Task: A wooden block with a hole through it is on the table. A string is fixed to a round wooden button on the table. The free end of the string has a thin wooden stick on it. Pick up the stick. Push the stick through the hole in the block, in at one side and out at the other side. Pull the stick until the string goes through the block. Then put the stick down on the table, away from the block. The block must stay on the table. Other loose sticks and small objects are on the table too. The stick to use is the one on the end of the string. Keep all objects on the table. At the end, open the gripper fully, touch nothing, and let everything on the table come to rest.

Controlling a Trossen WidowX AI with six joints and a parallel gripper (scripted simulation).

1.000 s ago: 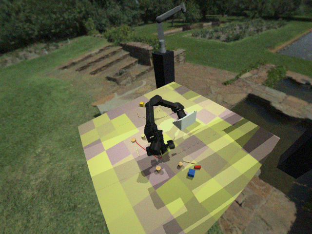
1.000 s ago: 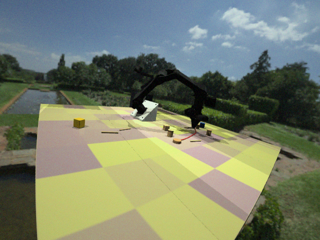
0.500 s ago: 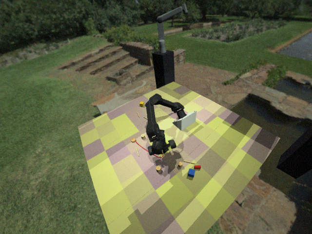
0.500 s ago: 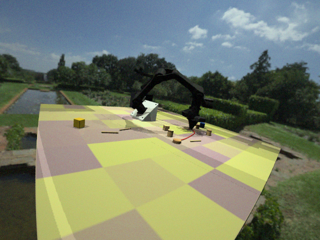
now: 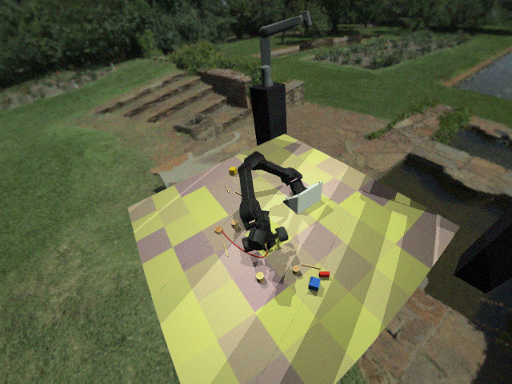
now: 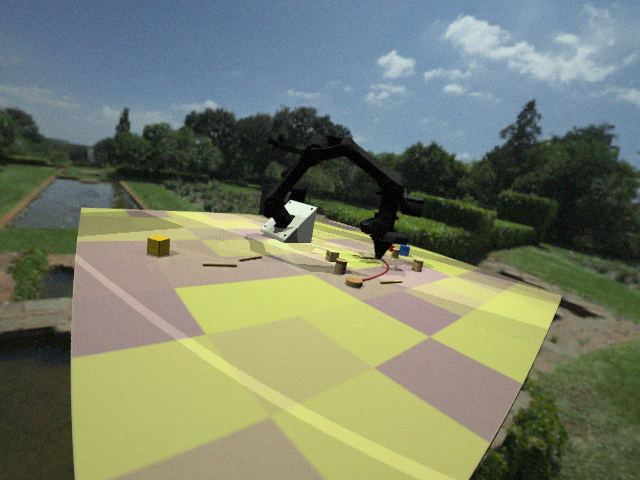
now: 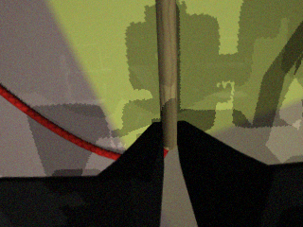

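Right now the wooden block is 7 cm behind my gripper tip and 15 cm to the right of it. Also, from my gripper tip: blue cube (2 cm behind, 25 cm to the left, 1 cm above); red piece (8 cm behind, 25 cm to the left); wooden cylinder (1 cm ahead, 22 cm to the right).
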